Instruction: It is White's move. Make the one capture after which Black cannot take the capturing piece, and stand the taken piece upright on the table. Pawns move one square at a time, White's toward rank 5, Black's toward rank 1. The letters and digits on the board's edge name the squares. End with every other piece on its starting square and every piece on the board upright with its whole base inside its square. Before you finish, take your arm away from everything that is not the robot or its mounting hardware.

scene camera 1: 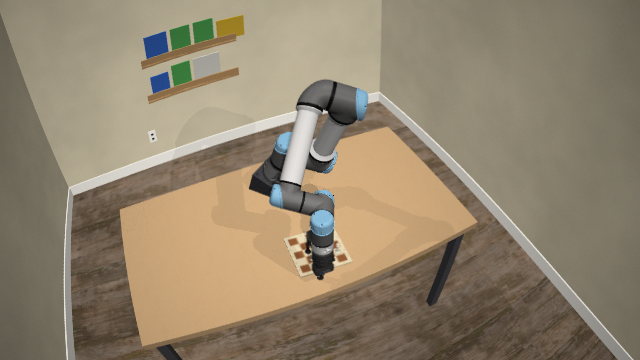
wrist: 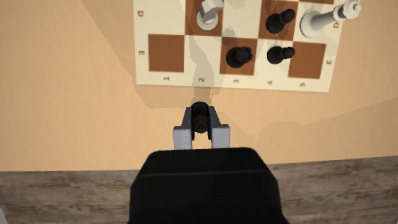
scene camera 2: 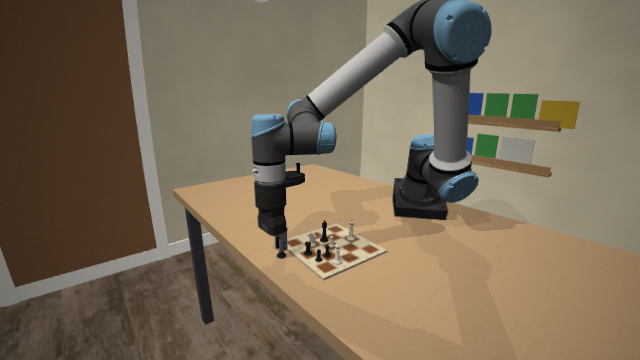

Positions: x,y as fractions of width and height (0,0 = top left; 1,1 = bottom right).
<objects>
chessboard: scene camera 1 0.46,0.68; wrist 0.43,0.22; scene camera 2 0.55,0.70
</objects>
